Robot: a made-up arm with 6 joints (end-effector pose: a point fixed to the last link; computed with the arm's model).
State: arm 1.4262 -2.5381 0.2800 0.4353 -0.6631 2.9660
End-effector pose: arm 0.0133 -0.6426 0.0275 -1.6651 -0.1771 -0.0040
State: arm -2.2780 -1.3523 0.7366 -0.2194 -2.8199 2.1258
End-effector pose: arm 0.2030 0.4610 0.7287 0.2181 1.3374 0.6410
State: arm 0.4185 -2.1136 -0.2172 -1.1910 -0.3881 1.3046
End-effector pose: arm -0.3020 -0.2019 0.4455 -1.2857 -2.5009 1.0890
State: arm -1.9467 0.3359 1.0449 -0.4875 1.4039 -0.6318
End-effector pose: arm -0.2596 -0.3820 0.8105 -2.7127 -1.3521 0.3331
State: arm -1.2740 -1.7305 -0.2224 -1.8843 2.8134 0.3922
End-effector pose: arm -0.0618 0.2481 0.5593 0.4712 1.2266 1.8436
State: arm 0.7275 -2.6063 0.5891 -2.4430 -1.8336 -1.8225
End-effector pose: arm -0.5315 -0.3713 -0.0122 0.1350 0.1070 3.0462
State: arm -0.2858 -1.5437 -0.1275 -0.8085 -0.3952 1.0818
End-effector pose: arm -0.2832 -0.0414 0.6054 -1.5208 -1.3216 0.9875
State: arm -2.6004 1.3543 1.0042 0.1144 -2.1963 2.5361
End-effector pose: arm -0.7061 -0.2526 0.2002 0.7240 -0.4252 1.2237
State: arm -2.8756 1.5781 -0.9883 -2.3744 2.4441 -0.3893
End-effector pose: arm -0.0436 -0.1078 0.1600 0.1422 2.3618 -1.5471
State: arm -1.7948 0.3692 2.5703 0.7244 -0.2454 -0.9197
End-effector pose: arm -0.0849 0.1060 0.9205 -2.7059 -0.7302 0.0992
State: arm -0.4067 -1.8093 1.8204 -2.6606 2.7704 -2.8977
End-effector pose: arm -0.6441 0.3796 0.0510 -0.8615 -1.4659 0.5063
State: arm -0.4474 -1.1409 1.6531 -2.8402 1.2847 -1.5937
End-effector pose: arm -0.5985 0.3479 0.5920 -2.0607 -0.0183 -0.3317
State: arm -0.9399 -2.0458 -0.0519 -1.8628 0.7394 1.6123
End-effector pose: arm -0.2116 0.3085 0.4625 -1.7287 -2.0755 -0.3387
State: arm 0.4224 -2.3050 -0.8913 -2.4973 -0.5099 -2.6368
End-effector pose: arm -0.1910 -0.0243 0.3479 -2.1126 -1.7778 0.2468
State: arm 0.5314 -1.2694 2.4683 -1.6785 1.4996 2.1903
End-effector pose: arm -0.7012 -0.3883 0.3554 -1.0563 2.5582 1.0587
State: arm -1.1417 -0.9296 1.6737 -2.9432 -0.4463 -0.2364
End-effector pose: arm -0.2017 0.5872 0.7245 0.8487 -1.0794 2.7835
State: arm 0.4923 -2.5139 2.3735 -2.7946 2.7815 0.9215
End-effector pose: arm -0.2960 -0.0373 -0.4022 -1.5870 1.1327 -0.8344
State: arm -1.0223 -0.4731 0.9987 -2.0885 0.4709 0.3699
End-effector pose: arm 0.0007 0.0682 0.9686 -0.4406 -2.8467 0.3070
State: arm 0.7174 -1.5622 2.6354 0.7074 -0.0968 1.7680
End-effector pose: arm -0.3545 -0.4738 -0.0423 0.0358 -0.7713 -1.7498
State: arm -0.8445 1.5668 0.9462 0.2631 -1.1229 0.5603
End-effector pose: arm 0.3065 -0.5945 0.0800 0.7152 0.8106 0.7419
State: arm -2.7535 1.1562 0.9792 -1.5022 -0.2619 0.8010
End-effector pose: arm -0.6241 -0.2641 0.2362 -0.8781 -0.7749 -1.5301
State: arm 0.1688 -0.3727 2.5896 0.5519 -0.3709 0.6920
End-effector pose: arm -0.5074 -0.2352 0.7000 -1.7780 -1.7598 -0.9882
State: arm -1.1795 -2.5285 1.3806 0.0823 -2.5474 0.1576
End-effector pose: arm -0.3426 0.4225 -0.2679 -1.9392 -0.8964 0.0846
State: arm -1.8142 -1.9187 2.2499 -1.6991 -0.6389 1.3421
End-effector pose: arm 0.1652 0.6752 -0.0694 1.4282 -0.7873 -0.9549
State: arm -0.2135 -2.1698 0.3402 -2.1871 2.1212 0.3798
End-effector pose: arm -0.5712 0.1737 0.3480 -1.3390 2.1259 0.9859
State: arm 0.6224 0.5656 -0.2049 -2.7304 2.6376 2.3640
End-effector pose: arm 0.2271 0.3214 0.3627 -0.2991 1.9164 -0.2394
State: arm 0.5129 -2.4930 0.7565 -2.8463 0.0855 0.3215
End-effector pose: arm -0.6037 -0.2296 -0.0389 -0.5863 0.6097 -1.0874
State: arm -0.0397 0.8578 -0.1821 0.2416 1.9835 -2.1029
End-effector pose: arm 0.3680 -0.1613 0.2566 1.7552 -2.0584 0.7804
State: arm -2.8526 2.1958 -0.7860 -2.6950 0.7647 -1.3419
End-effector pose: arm 0.0234 -0.0854 0.0596 0.7982 -1.6291 1.3170
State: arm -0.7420 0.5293 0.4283 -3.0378 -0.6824 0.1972
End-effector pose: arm 0.4200 -0.2920 0.5773 1.6343 -2.5543 -0.2527
